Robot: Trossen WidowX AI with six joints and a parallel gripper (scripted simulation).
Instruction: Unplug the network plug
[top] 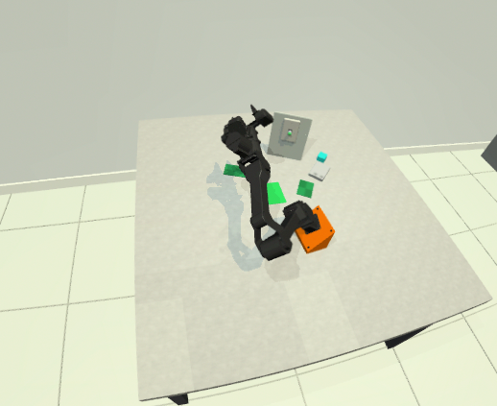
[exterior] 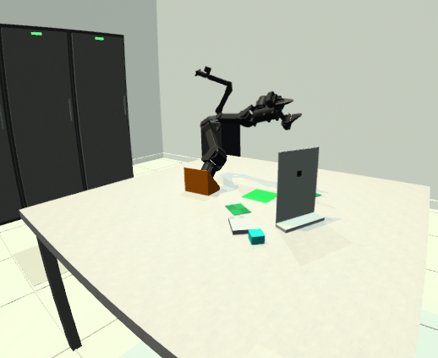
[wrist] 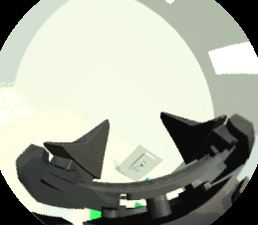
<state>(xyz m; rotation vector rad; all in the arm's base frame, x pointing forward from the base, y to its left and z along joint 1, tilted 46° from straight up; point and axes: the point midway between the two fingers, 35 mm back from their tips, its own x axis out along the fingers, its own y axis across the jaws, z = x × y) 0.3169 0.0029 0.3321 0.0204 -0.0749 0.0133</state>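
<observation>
My gripper tip is now 25 cm to the left of the network plug, 19 cm above it and 13 cm short of it. The rest, counted from my gripper tip: green marked square: 36 cm below, 13 cm to the right, 8 cm behind; grey upright panel: 26 cm to the right, 25 cm below, 15 cm ahead; cyan cube: 45 cm to the right, 35 cm below, 12 cm ahead.
</observation>
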